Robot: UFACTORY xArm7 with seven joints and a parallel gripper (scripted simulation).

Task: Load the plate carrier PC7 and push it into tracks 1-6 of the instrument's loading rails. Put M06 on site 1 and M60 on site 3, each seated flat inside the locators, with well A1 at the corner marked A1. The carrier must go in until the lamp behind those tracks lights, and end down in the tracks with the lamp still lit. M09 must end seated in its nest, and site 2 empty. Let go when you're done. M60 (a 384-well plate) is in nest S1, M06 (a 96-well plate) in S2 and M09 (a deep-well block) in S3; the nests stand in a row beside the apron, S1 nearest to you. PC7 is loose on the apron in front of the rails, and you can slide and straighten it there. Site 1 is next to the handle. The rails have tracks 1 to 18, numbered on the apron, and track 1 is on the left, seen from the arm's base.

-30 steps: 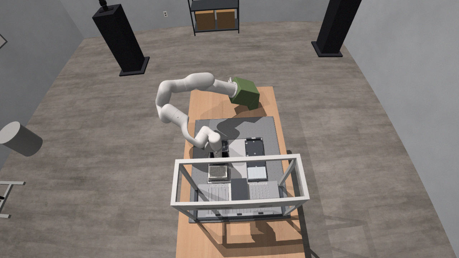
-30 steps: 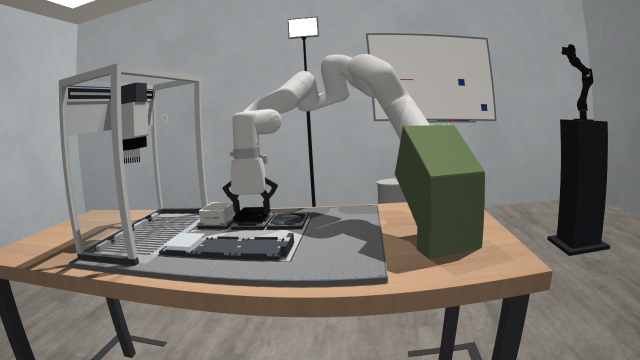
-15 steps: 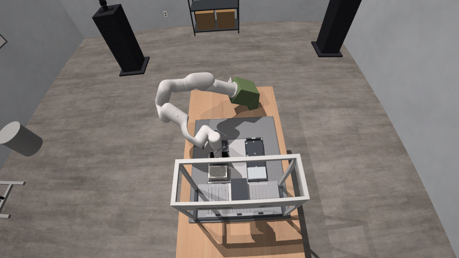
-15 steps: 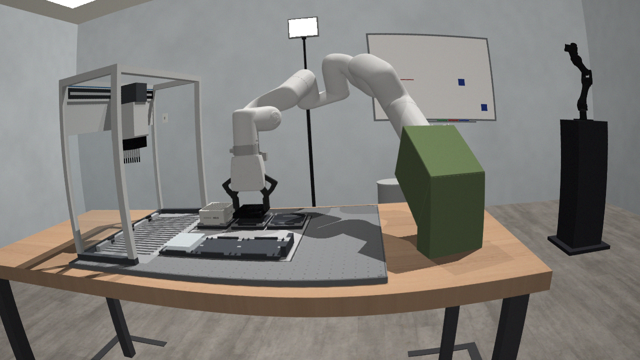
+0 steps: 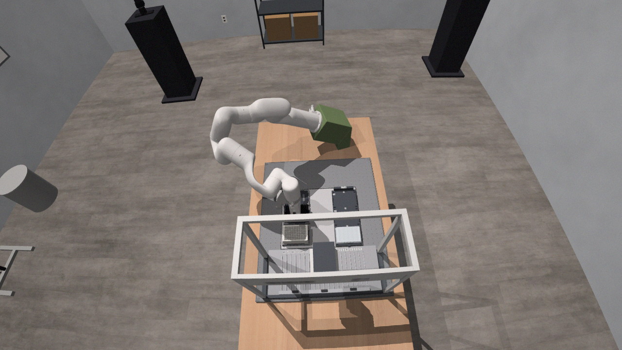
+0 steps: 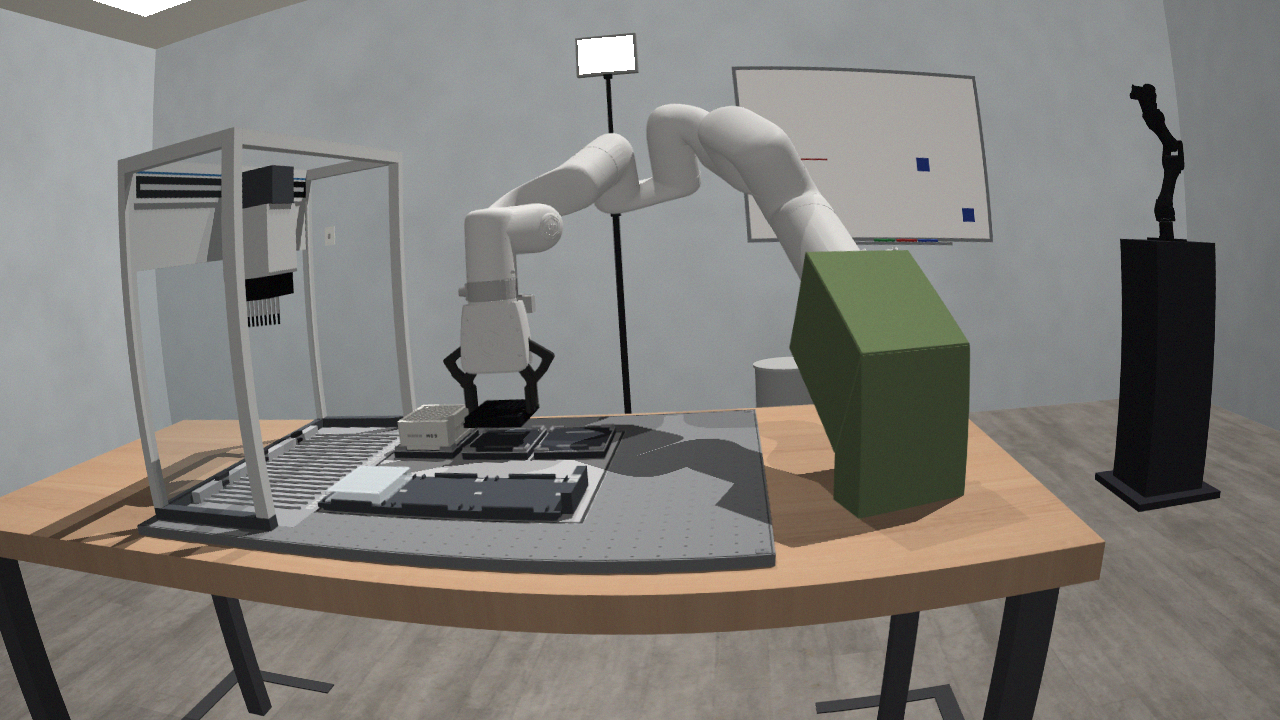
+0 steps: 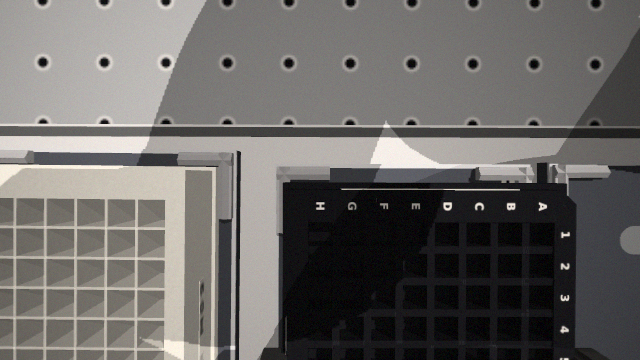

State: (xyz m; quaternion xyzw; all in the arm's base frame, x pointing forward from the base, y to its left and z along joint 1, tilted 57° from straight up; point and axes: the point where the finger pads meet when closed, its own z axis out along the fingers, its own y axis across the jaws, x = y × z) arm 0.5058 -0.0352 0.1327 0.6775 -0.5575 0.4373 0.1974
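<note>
Right now my hand is 6 cm above the nest S2. From my hand the other things lie so: black 96-well plate M06 (1 cm below); white deep-well block M09 (11 cm ahead, 1 cm to the right, 3 cm below); nest S1 (11 cm behind, 6 cm below).
</note>
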